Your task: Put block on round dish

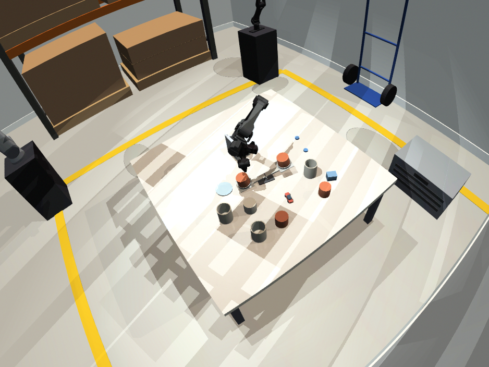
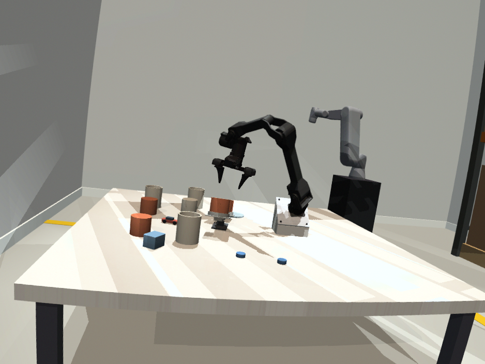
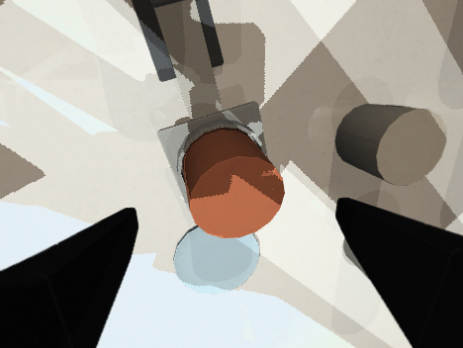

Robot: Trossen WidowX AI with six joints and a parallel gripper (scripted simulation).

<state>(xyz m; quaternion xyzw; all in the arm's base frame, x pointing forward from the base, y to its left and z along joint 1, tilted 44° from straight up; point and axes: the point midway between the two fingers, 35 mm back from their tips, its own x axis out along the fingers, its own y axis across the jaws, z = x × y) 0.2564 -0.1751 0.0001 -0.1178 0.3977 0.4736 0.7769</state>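
Now: gripper tip 2 cm to the left of the pale green block and 11 cm above it. From my gripper tip the other things lie so: round pale blue dish: 7 cm behind, 12 cm to the right, 15 cm below; then cream cylinder: 16 cm ahead, 8 cm to the right, 12 cm below; then balance: 4 cm ahead, 10 cm to the left, 12 cm below.
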